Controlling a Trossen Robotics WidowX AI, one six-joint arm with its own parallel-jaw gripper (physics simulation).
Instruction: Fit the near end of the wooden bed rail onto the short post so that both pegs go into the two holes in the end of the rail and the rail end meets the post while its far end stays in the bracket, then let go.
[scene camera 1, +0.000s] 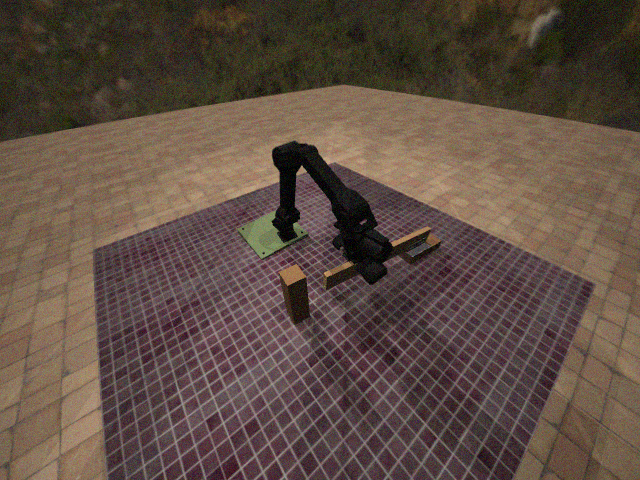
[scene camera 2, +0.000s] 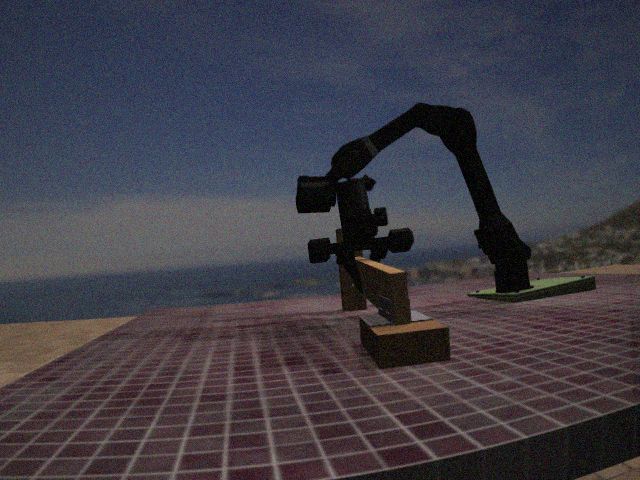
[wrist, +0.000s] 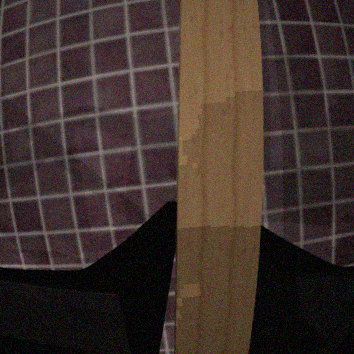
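Seen in the pictures: gripper, fingertip midpoint: (scene camera 1: 361, 269) (wrist: 194, 209); arm's base, link origin: (scene camera 1: 287, 234) (scene camera 2: 514, 290).
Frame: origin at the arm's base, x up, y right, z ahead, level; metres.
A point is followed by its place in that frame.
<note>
The wooden rail (scene camera 1: 338, 275) @[x 0.082, y -0.011, z 0.339 m] (scene camera 2: 388, 285) @[x 0.065, y -0.387, z 0.340 m] (wrist: 220, 165) @[x 0.093, y -0.130, z 0.331 m] runs lengthwise through my gripper (scene camera 1: 369, 262) @[x 0.038, y -0.108, z 0.329 m] (scene camera 2: 358, 276) (wrist: 194, 209) @[x 0.038, y -0.108, z 0.329 m], which is shut on it from both sides. In scene camera 1 the rail's near end stands apart from the short post (scene camera 1: 296, 299) @[x 0.097, y 0.132, z 0.356 m] (scene camera 2: 352, 295) @[x 0.017, y 0.099, z 0.336 m], with a visible gap. The post is upright. The far end is over the bracket (scene camera 1: 413, 256) (scene camera 2: 413, 347), reaching towards its outer edge. One metal cheek shows beside the rail in scene camera 2; I cannot tell whether the far end is seated between both cheeks. The pegs and the holes cannot be made out.
The arm's green base plate (scene camera 1: 253, 237) @[x 0.000, y 0.121, z -0.060 m] (scene camera 2: 560, 285) @[x 0.004, y -0.063, z -0.079 m] lies behind the post in scene camera 1. The post, rail and bracket are on a purple tiled mat (scene camera 1: 206, 361) @[x -0.016, y 0.385, z 0.326 m] (scene camera 2: 232, 403) @[x -0.016, y -0.544, z 0.510 m] over a tan tiled floor (scene camera 1: 180, 139).
</note>
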